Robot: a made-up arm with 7 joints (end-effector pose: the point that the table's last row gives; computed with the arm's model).
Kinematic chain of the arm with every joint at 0, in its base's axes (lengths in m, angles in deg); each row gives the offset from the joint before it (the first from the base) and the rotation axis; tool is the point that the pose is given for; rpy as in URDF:
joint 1: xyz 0 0 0.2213 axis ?
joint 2: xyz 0 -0.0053 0.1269 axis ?
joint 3: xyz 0 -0.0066 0.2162 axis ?
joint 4: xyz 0 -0.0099 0.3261 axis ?
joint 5: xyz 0 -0.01 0.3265 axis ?
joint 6: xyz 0 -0.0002 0.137 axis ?
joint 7: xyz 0 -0.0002 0.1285 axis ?
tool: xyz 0 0 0 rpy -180 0 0
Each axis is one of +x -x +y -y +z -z.
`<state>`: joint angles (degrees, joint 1 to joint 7).
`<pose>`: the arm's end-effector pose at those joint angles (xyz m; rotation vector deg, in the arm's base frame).
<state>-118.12 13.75 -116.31 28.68 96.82 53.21 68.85</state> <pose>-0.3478 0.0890 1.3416 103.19 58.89 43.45</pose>
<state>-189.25 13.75 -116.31 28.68 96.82 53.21 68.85</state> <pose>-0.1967 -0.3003 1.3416 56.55 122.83 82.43</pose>
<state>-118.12 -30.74 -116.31 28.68 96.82 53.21 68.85</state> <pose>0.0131 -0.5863 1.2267 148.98 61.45 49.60</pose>
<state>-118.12 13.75 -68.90 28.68 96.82 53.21 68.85</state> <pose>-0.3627 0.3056 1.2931 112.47 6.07 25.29</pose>
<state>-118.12 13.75 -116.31 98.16 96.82 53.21 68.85</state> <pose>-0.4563 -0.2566 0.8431 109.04 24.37 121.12</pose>
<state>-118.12 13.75 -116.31 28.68 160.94 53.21 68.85</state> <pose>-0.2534 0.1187 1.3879 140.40 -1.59 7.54</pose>
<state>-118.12 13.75 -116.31 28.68 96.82 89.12 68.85</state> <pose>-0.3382 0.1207 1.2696 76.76 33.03 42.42</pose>
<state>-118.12 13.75 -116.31 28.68 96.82 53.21 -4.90</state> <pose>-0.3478 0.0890 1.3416 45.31 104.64 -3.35</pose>
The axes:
joint 1: -z
joint 2: +y
joint 3: -z
joint 4: +y
joint 5: -z
joint 6: +y
joint 7: -z

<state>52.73 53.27 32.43 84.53 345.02 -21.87 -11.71</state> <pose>0.2050 -0.8444 0.3578 -56.34 57.91 80.35</pose>
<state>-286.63 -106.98 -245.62 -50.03 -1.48 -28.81 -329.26</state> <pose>0.1656 0.9673 0.2665 -116.34 -86.30 103.95</pose>
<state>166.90 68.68 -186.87 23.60 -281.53 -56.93 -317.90</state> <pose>-0.9064 -0.0878 0.8958 -52.88 108.97 -95.08</pose>
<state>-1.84 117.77 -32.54 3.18 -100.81 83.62 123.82</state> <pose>0.9254 0.1085 -0.0793 114.05 80.71 -68.21</pose>
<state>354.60 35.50 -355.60 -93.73 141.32 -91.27 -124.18</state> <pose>-0.0270 0.0822 1.1138 119.70 -48.00 -10.37</pose>
